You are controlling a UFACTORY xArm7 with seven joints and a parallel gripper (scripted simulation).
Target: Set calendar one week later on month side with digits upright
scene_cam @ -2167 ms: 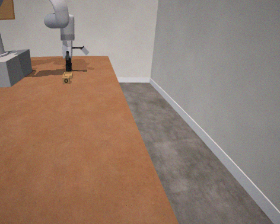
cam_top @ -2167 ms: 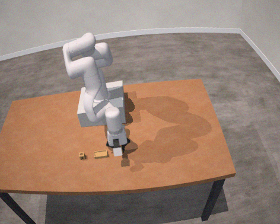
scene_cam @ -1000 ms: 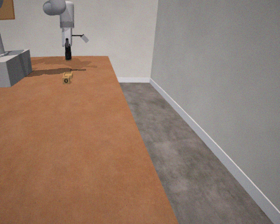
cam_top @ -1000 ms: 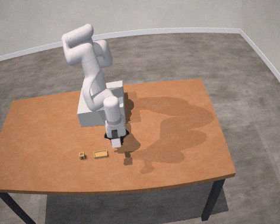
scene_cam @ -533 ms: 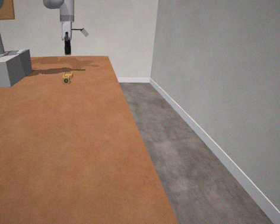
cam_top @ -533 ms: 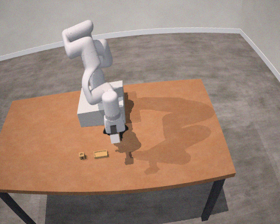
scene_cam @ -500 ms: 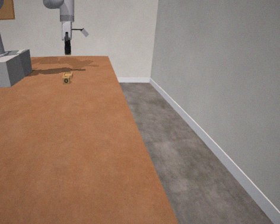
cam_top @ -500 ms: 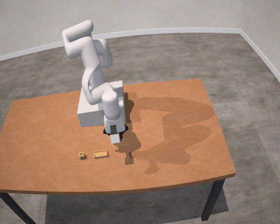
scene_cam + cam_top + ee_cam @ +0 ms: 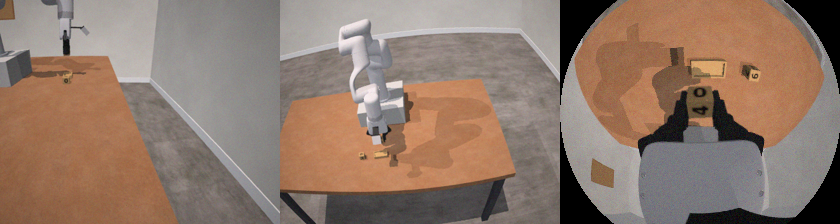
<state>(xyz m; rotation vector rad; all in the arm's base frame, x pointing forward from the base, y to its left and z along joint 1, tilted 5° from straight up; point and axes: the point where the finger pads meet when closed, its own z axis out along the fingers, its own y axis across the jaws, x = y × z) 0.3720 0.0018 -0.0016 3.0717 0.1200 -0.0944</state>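
My gripper is now 2 cm to the left of the wooden tray and 13 cm above it.
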